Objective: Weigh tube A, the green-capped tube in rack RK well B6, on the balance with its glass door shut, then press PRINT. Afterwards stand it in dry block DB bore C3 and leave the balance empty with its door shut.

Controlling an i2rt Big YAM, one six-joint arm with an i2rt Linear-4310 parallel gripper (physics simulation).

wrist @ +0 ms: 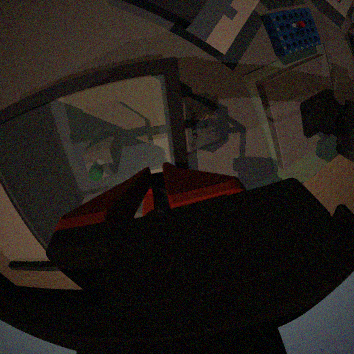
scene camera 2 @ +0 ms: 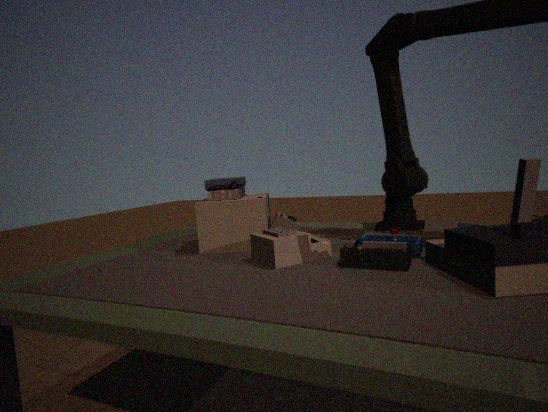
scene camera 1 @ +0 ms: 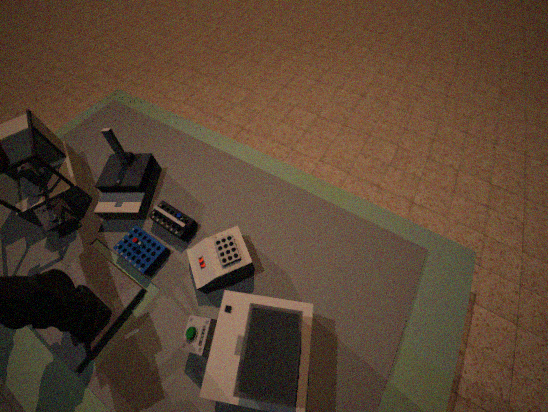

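Seen in the pictures: gripper, fingertip midpoint: [wrist: 158, 173] [scene camera 1: 7, 163]; arm's base, link origin: [wrist: 316, 111] [scene camera 2: 400, 228] [scene camera 1: 85, 312].
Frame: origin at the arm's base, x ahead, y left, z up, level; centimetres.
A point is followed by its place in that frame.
The balance's glass chamber [wrist: 174, 112] {z 19.3, x 18.9, y 32.5 cm} fills the left and middle of the wrist view; part of it shows at the far left of scene camera 1. A green cap [wrist: 96, 172], apparently tube A's, shows through the glass. My gripper [wrist: 158, 173] {z 19.2, x 15.9, y 35.3 cm} is outside the chamber, at its near side, shut on a thin part that appears to be the door handle. The part is mostly hidden, and how far the door stands open is unclear. The blue rack RK [scene camera 1: 145, 255] {z 0.3, x 19.0, y -2.0 cm} [scene camera 2: 417, 245] {z 0.8, x 23.8, y 6.8 cm} [wrist: 285, 50] {z 1.0, x 16.1, y 6.6 cm} holds a red-capped tube. Dry block DB [scene camera 1: 205, 275] {z 2.9, x 24.0, y -20.6 cm} [scene camera 2: 287, 252] {z 1.1, x 36.2, y -17.8 cm} is white with a grid of bores.
A dark device [scene camera 1: 142, 167] {z 6.0, x 38.1, y 17.1 cm} [scene camera 2: 470, 250] {z 3.8, x 39.0, y 16.3 cm} with an upright post stands beside the balance. A black tube holder [scene camera 1: 190, 232] {z -1.3, x 31.2, y -6.9 cm} [scene camera 2: 375, 260] {z -0.1, x 34.2, y 0.2 cm} lies between it and DB. A large white machine [scene camera 1: 227, 350] {z 11.5, x 15.6, y -36.3 cm} [scene camera 2: 230, 225] {z 5.2, x 27.6, y -37.6 cm} and a small box with a green button [scene camera 1: 190, 332] {z 5.1, x 12.9, y -26.7 cm} stand near DB.
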